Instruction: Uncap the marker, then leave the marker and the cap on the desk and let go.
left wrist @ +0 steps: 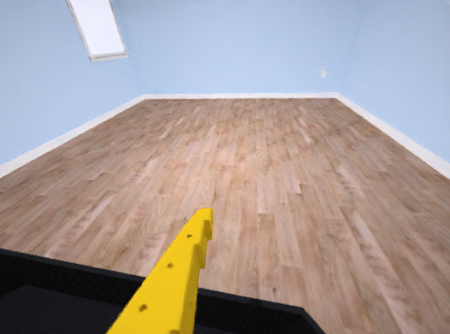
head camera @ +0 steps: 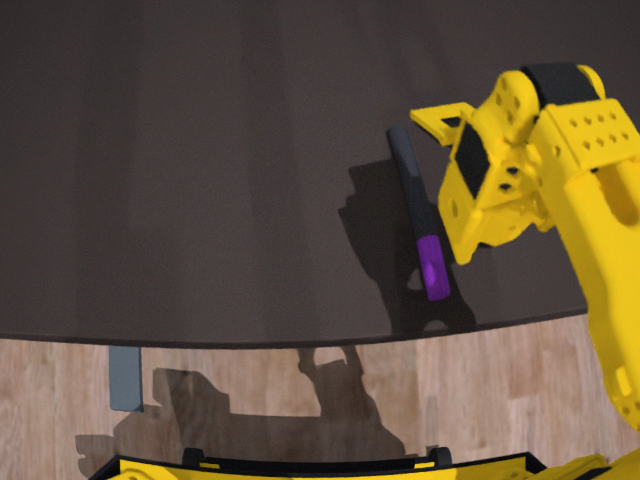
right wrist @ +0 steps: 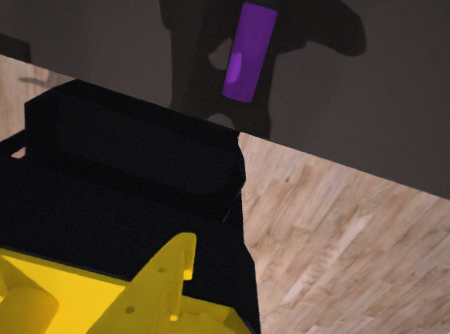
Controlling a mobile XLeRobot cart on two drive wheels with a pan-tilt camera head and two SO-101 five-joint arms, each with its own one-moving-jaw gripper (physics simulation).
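Frame: origin at the left arm's base, x down, y ahead, z right, level; metres.
Seen in the pictures: left hand at its tool point: (left wrist: 212, 219); right hand at its tool point: (head camera: 465, 256) (right wrist: 194, 250).
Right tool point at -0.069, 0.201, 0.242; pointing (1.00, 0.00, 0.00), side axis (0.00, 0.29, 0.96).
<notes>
Offsets run from my right tool point to a thing's top centre, as dx, dy, dz. Level surfaces: height alone.
The marker {+0.105, +0.099, -0.004} (head camera: 416, 191) lies on the dark desk {dx +0.124} (head camera: 206, 206) (right wrist: 400, 110), right of centre in the head view. Its purple cap {+0.104, +0.041, +0.004} (head camera: 433, 268) (right wrist: 250, 52) is on the end nearer the front edge, in line with and touching the dark barrel. My right gripper (head camera: 465, 250) (right wrist: 190, 247) is open and empty, above the desk just to the right of the marker in the head view. One notched jaw of it shows in the right wrist view. My left gripper (left wrist: 207, 215) is open and empty, away from the desk, with one jaw in view; it does not show in the head view.
The desk's curved front edge runs between the marker and my cart (head camera: 320, 471) (right wrist: 125, 215). A grey desk leg (head camera: 125, 379) shows below that edge. The right arm (head camera: 594, 232) reaches over the desk's right side. Wooden floor {dx +0.844} (left wrist: 250, 165) and blue walls show in the left wrist view.
</notes>
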